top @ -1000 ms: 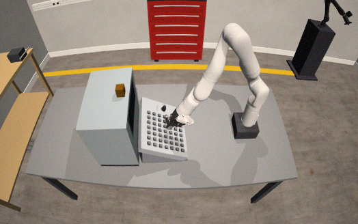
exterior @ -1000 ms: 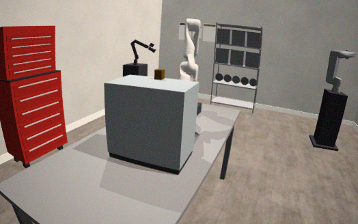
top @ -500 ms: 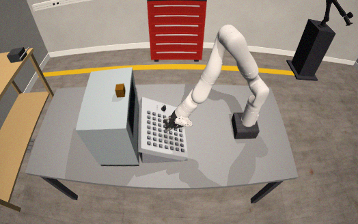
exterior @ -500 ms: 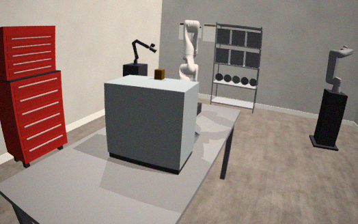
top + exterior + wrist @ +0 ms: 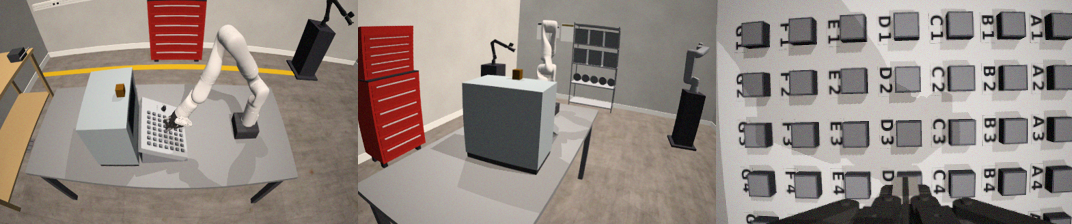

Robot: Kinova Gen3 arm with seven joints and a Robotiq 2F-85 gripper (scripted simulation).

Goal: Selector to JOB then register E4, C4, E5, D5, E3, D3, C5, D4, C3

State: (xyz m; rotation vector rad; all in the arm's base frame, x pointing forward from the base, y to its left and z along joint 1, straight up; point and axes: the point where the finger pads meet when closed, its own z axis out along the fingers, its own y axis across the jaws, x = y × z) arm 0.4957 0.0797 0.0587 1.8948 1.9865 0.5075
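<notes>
Now: hand 3 cm above the key D4 and 2 cm short of it. From my hand the other things lie so: key C4 (5 cm ahead, 1 cm below); then key B4 (8 cm ahead, 1 cm above); then key (5 cm ahead, 4 cm to the left, 1 cm below).
</notes>
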